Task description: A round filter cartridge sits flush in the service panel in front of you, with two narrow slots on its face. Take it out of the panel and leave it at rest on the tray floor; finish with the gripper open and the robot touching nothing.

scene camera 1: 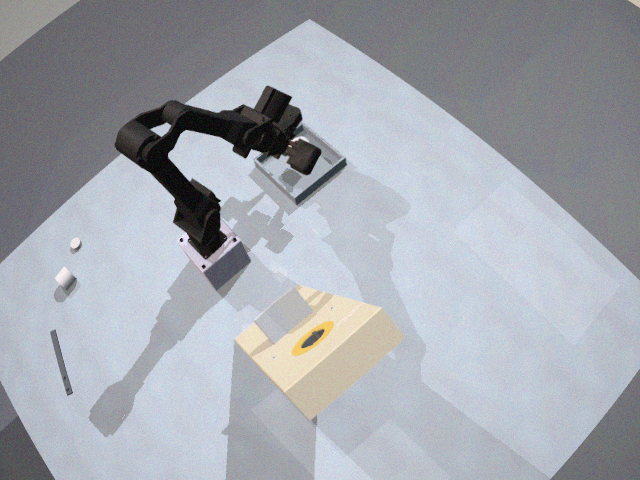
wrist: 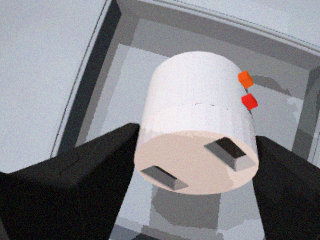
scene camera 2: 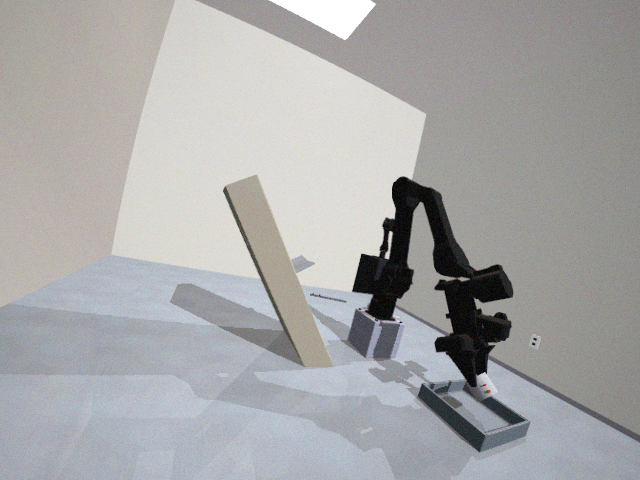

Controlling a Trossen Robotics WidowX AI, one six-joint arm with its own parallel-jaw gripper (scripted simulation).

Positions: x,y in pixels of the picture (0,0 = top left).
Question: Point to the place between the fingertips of the gripper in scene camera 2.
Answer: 478,384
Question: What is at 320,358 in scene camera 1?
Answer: A service panel.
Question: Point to a round filter cartridge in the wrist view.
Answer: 196,136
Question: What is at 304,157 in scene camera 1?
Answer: The gripper.
